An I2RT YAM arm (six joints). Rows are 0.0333 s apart.
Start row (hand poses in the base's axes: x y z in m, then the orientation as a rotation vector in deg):
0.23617, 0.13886, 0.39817, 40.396, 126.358, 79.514
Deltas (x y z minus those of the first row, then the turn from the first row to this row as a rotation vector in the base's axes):
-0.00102, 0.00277, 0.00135, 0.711, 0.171, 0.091
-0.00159, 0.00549, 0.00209, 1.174, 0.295, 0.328
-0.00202, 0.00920, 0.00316, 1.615, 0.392, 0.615
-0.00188, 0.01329, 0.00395, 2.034, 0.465, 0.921
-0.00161, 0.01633, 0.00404, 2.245, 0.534, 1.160
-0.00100, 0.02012, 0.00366, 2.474, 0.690, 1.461
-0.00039, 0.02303, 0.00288, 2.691, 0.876, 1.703
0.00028, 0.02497, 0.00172, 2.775, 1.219, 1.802
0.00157, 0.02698, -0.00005, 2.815, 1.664, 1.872
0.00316, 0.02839, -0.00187, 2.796, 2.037, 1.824
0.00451, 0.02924, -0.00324, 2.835, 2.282, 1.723
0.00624, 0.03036, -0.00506, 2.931, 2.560, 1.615
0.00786, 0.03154, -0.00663, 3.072, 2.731, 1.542
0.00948, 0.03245, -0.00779, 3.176, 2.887, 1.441
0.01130, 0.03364, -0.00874, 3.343, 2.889, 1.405
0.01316, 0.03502, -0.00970, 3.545, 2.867, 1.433
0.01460, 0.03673, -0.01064, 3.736, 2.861, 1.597
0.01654, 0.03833, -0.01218, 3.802, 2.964, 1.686
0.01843, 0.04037, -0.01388, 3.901, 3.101, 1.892
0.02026, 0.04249, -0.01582, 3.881, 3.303, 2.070
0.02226, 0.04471, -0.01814, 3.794, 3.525, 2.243
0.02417, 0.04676, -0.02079, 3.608, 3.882, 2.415
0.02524, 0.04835, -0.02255, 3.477, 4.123, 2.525
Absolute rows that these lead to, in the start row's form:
0.23515, 0.14163, 0.39952, 40.698, 126.158, 80.399
0.23458, 0.14435, 0.40026, 40.725, 126.149, 81.062
0.23415, 0.14806, 0.40133, 40.670, 126.162, 81.725
0.23429, 0.15215, 0.40212, 40.566, 126.178, 82.373
0.23456, 0.15519, 0.40221, 40.455, 126.265, 82.740
0.23517, 0.15898, 0.40183, 40.360, 126.448, 83.154
0.23578, 0.16189, 0.40105, 40.345, 126.622, 83.525
0.23645, 0.16383, 0.39989, 40.565, 126.902, 83.657
0.23774, 0.16584, 0.39812, 40.886, 127.267, 83.717
0.23933, 0.16725, 0.39630, 41.247, 127.534, 83.651
0.24068, 0.16810, 0.39493, 41.573, 127.635, 83.634
0.24241, 0.16922, 0.39311, 41.956, 127.724, 83.680
0.24403, 0.17040, 0.39154, 42.227, 127.726, 83.804
0.24565, 0.17131, 0.39038, 42.501, 127.720, 83.870
0.24747, 0.17250, 0.38943, 42.598, 127.601, 84.053
0.24933, 0.17388, 0.38847, 42.621, 127.485, 84.312
0.25077, 0.17559, 0.38753, 42.515, 127.475, 84.625
0.25271, 0.17719, 0.38599, 42.535, 127.573, 84.743
0.25460, 0.17923, 0.38429, 42.476, 127.754, 84.959
0.25643, 0.18135, 0.38235, 42.459, 128.036, 85.013
0.25843, 0.18357, 0.38003, 42.441, 128.369, 84.982
0.26034, 0.18562, 0.37738, 42.506, 128.864, 84.822
0.26141, 0.18721, 0.37562, 42.553, 129.197, 84.703

